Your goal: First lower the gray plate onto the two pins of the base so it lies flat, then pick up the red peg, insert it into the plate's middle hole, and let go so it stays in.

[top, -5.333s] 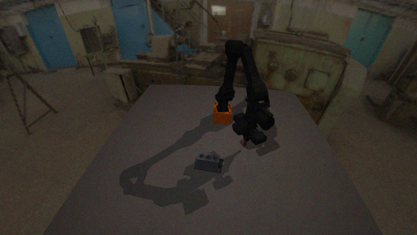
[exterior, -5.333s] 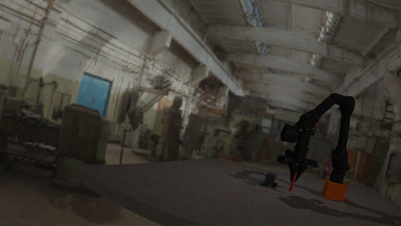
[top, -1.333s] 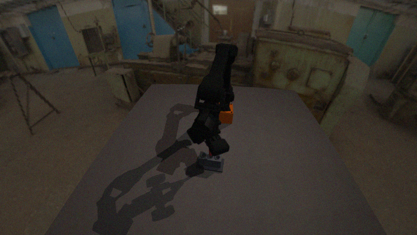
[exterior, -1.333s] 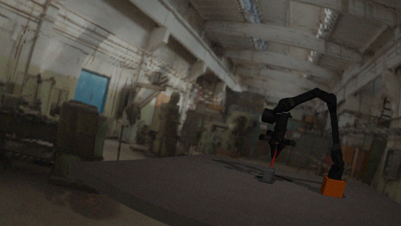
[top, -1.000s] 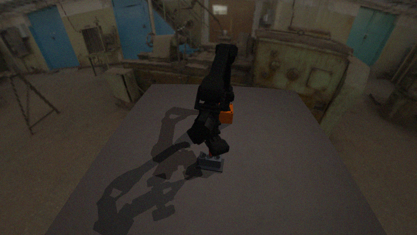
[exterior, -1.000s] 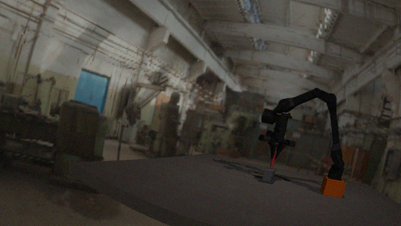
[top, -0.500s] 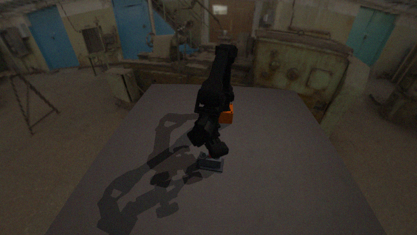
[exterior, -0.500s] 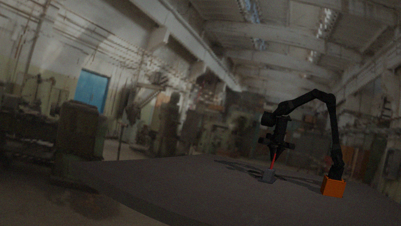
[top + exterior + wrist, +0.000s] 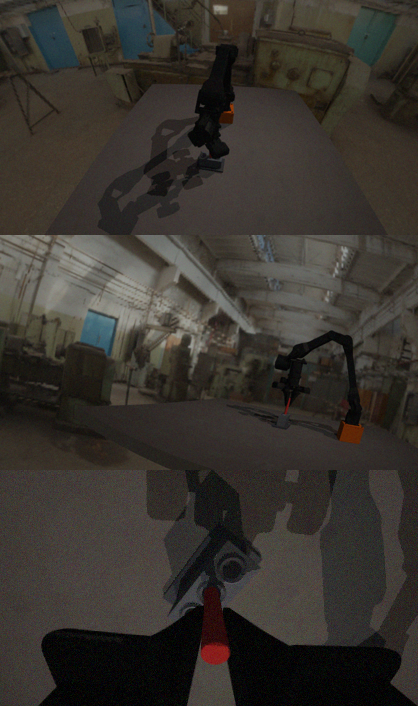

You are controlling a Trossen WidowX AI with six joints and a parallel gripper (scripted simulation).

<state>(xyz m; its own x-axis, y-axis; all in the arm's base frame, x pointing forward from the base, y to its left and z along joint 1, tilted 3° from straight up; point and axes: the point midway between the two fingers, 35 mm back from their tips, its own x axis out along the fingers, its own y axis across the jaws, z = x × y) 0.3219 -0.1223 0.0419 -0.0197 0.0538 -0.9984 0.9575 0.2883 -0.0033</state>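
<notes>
My gripper tip is right at the red peg. The rest, counted from my gripper tip: flat base (9 cm below); then gray plate (5 cm below).
</notes>
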